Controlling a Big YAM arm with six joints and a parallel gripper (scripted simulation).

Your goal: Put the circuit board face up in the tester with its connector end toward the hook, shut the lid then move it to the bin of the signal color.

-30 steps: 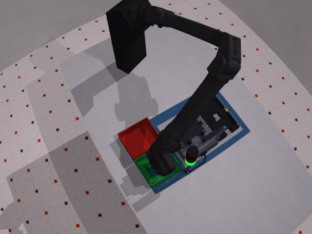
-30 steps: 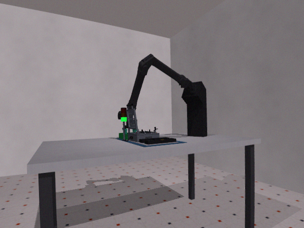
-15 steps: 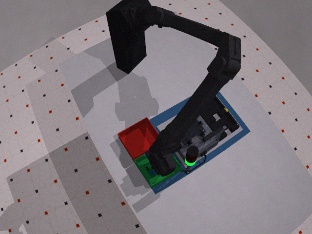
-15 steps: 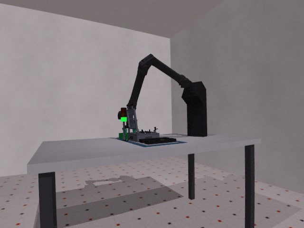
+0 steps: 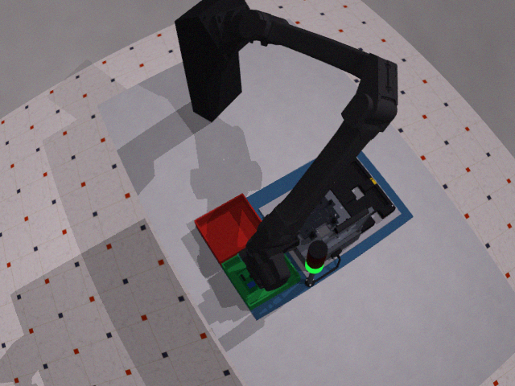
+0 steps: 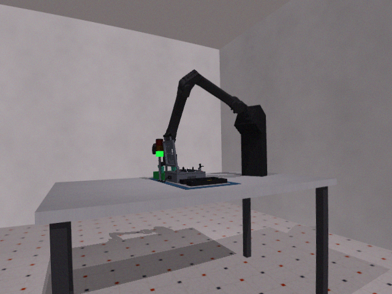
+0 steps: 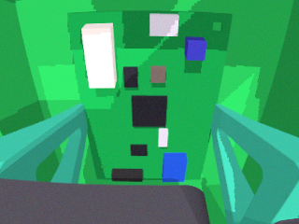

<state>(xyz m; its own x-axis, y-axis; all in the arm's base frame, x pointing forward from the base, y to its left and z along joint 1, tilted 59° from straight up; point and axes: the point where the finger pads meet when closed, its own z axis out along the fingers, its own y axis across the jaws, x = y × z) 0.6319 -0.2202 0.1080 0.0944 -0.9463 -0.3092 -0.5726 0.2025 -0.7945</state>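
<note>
My gripper is now right at the green circuit board. The rest, counted from my hand: green bin: 10 mm below; then red bin: 150 mm behind, 20 mm to the right, 10 mm below; then tester plate: 200 mm to the left, 70 mm behind, 50 mm above.
</note>
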